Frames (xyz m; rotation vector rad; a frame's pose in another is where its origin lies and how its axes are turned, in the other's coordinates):
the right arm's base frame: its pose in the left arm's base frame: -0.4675 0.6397 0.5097 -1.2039 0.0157 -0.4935
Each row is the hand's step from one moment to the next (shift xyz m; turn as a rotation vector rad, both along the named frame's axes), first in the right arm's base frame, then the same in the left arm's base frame.
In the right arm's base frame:
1: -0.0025 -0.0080 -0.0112 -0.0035 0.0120 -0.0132
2: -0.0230 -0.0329 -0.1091 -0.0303 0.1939 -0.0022
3: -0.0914 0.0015 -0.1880 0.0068 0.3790 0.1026
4: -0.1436 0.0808 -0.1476 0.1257 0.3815 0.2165
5: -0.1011 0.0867 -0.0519 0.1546 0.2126 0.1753
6: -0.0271 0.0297 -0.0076 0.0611 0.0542 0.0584
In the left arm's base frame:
1: -0.0081 -0.0111 0.0024 -0.0024 -0.0072 -0.0165
2: -0.0617 -0.0971 -0.0168 0.0416 0.0610 -0.1818
3: -0.1318 -0.1325 -0.0937 0.1691 0.1896 -0.2994
4: -0.1393 -0.0559 -0.1625 0.3070 0.2470 -0.2301
5: -0.0734 0.0148 -0.1218 0.2614 0.1546 -0.0871
6: -0.0157 0.0113 -0.0361 0.0897 0.0435 -0.0118

